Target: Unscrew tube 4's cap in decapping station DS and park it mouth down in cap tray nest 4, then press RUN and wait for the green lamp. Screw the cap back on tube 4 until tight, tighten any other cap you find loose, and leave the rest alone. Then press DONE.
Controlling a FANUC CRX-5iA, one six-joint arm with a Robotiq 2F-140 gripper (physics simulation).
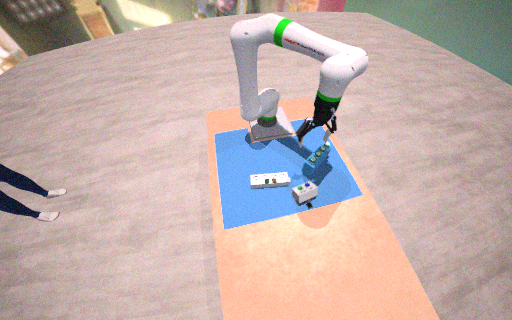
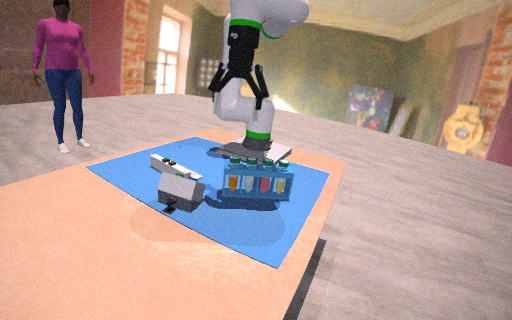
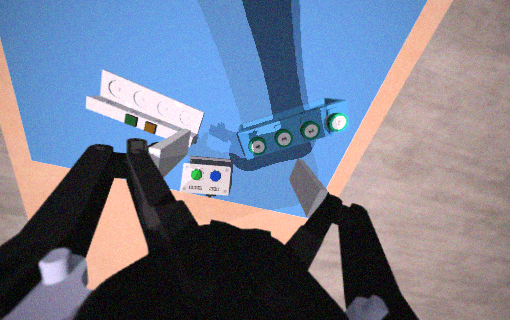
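Pixels of known places: gripper, fingertip midpoint: (image 1: 312, 143) (image 2: 234, 117) (image 3: 243, 156); arm's base at its link origin: (image 1: 267, 120) (image 2: 256, 146).
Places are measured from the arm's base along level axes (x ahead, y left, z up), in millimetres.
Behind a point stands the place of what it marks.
Note:
The blue rack (image 2: 255, 198) (image 3: 260, 124) holds four upright tubes with green-rimmed white caps; the end caps (image 3: 257, 145) @[x 469, y 95, z 93 mm] (image 3: 338, 122) @[x 400, y 233, z 93 mm] are the nearest to and farthest from the button box. Cap numbers are too blurred to read surely. The liquids look orange, clear, red and yellow. The white cap tray (image 1: 257, 183) @[x 478, y -232, z 17 mm] (image 2: 159, 164) @[x 490, y -205, z -1 mm] (image 3: 107, 79) @[x 412, y -243, z -17 mm] has four empty round nests, a dark green square (image 3: 131, 120) @[x 482, y -175, z 25 mm] and an orange square (image 3: 150, 127) @[x 490, y -137, z 25 mm]. The button box (image 2: 177, 185) @[x 635, y 1, z 34 mm] (image 3: 206, 188) @[x 611, y -2, z 49 mm] has a green button (image 3: 196, 174) @[x 582, y -29, z 41 mm] and a blue button (image 3: 215, 175) @[x 577, y 15, z 40 mm]. My gripper (image 1: 314, 139) @[x 448, y 68, z 211 mm] (image 2: 236, 102) (image 3: 243, 156) @[x 448, y 68, z 211 mm] is open and empty, above the rack's level.
The arm's base plate (image 1: 260, 131) @[x 92, y -82, z -3 mm] (image 2: 282, 150) @[x -31, y 133, z -1 mm] stands at the back of the blue mat (image 1: 235, 210) @[x 571, y -386, z -28 mm] (image 2: 270, 250) @[x 681, y 296, z -28 mm] (image 3: 60, 50) @[x 375, y -334, z -28 mm]. The tray and the button box lie beside the rack. A person (image 2: 63, 45) stands beyond the table.

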